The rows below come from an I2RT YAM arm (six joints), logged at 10 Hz.
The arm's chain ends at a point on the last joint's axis. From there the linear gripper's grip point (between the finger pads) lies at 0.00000 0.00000 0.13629 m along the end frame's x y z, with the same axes.
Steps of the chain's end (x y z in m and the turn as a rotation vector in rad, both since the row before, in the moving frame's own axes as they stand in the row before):
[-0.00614 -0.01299 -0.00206 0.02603 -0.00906 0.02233]
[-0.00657 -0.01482 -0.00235 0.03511 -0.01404 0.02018]
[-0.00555 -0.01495 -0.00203 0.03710 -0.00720 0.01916]
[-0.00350 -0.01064 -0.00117 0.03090 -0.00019 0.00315]
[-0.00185 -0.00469 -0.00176 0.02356 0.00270 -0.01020]
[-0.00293 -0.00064 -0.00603 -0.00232 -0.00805 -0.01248]
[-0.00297 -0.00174 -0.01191 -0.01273 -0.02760 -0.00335]
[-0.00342 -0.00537 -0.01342 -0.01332 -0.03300 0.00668]
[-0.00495 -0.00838 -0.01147 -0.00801 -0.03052 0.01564]
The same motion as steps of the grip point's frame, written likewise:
[-0.00733 -0.01655 -0.00211 0.02603 -0.00906 0.02233]
[-0.00843 -0.01962 -0.00245 0.03511 -0.01404 0.02018]
[-0.00648 -0.02001 -0.00213 0.03710 -0.00720 0.01916]
[-0.00352 -0.01485 -0.00124 0.03090 -0.00019 0.00315]
[-0.00150 -0.00790 -0.00180 0.02356 0.00270 -0.01020]
[-0.00403 -0.00032 -0.00603 -0.00232 -0.00805 -0.01248]
[-0.00673 0.00000 -0.01197 -0.01273 -0.02760 -0.00335]
[-0.00792 -0.00357 -0.01351 -0.01332 -0.03300 0.00668]
[-0.00912 -0.00732 -0.01154 -0.00801 -0.03052 0.01564]

